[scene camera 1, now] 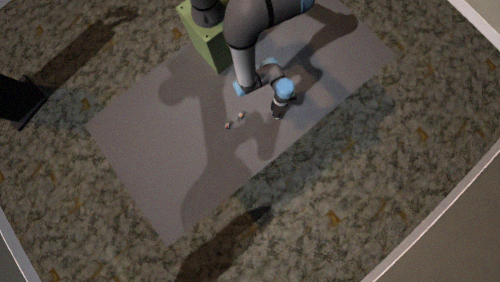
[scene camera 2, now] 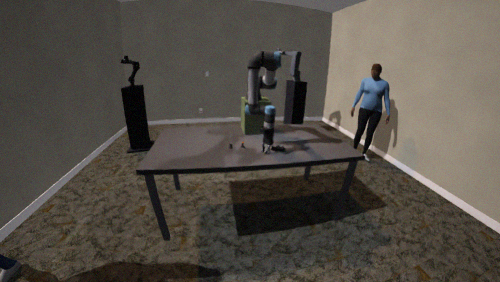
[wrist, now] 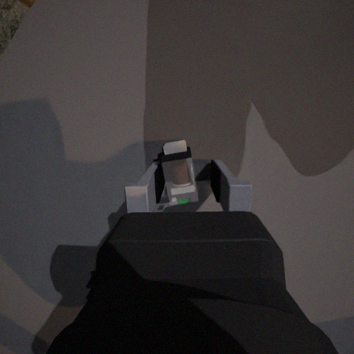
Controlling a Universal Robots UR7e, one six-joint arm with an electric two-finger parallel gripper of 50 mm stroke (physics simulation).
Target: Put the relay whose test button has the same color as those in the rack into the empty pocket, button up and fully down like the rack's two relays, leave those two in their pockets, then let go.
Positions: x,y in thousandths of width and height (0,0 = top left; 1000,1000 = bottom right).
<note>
I see my gripper (wrist: 527,490) and a relay (wrist: 499,453).
</note>
